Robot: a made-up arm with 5 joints.
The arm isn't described. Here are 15 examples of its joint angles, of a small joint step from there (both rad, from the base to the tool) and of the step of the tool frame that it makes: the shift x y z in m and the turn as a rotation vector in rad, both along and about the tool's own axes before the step.
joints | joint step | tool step
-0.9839 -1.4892 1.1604 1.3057 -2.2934 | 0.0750 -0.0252 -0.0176 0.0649 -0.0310 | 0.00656 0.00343 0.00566 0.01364 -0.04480 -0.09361
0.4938 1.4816 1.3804 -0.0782 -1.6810 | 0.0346 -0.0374 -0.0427 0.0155 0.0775 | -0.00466 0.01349 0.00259 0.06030 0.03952 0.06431
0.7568 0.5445 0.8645 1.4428 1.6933 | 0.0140 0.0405 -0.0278 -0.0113 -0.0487 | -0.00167 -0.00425 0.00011 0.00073 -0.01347 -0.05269
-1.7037 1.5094 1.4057 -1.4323 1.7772 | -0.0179 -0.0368 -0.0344 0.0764 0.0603 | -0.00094 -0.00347 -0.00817 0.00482 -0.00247 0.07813
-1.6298 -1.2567 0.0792 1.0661 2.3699 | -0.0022 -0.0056 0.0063 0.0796 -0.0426 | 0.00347 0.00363 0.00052 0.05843 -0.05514 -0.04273
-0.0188 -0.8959 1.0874 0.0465 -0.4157 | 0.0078 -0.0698 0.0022 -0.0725 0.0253 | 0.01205 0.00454 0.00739 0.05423 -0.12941 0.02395
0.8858 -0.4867 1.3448 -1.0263 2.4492 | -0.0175 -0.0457 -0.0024 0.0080 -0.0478 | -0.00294 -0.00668 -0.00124 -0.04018 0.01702 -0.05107
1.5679 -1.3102 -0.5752 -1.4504 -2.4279 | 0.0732 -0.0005 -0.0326 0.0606 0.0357 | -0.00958 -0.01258 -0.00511 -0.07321 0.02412 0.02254
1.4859 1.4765 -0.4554 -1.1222 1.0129 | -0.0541 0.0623 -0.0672 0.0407 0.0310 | 0.00822 0.01688 0.00216 0.05977 -0.02482 0.02649
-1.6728 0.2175 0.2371 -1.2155 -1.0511 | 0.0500 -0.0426 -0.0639 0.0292 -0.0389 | 0.02075 0.00951 -0.01537 0.05432 -0.06509 -0.00302
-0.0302 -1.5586 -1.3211 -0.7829 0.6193 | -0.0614 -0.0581 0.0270 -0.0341 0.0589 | 0.00033 -0.02446 -0.00847 -0.07994 -0.02430 0.09115
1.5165 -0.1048 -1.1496 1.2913 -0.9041 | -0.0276 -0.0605 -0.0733 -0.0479 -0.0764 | 0.00604 0.01376 0.03300 0.16716 -0.07647 -0.07768
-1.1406 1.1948 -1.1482 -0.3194 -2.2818 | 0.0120 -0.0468 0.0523 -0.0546 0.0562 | -0.00198 0.00874 -0.00038 0.04421 0.02427 0.05970
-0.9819 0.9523 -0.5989 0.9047 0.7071 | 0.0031 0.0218 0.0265 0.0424 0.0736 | -0.00867 0.00544 -0.00963 0.05748 0.07019 0.07056
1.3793 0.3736 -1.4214 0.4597 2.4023 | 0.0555 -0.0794 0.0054 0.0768 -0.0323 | -0.02283 -0.00684 0.01101 0.03408 0.03134 -0.00157
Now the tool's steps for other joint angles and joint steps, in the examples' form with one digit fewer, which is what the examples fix.
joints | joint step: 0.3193 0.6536 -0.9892 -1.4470 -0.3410 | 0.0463 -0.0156 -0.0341 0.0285 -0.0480
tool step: 0.0084 -0.0103 -0.0108 0.0179 -0.0153 -0.0028
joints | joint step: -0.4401 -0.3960 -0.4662 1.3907 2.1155 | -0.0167 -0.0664 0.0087 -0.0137 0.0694
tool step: 0.0024 -0.0007 0.0172 -0.0690 0.0235 0.0773
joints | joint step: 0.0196 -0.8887 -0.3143 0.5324 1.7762 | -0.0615 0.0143 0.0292 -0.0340 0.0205
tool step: 0.0044 0.0065 -0.0057 0.0013 -0.0493 -0.0175
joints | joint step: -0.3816 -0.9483 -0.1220 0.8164 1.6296 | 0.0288 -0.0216 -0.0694 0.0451 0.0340
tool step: -0.0016 -0.0116 0.0155 -0.0451 0.0289 0.0419
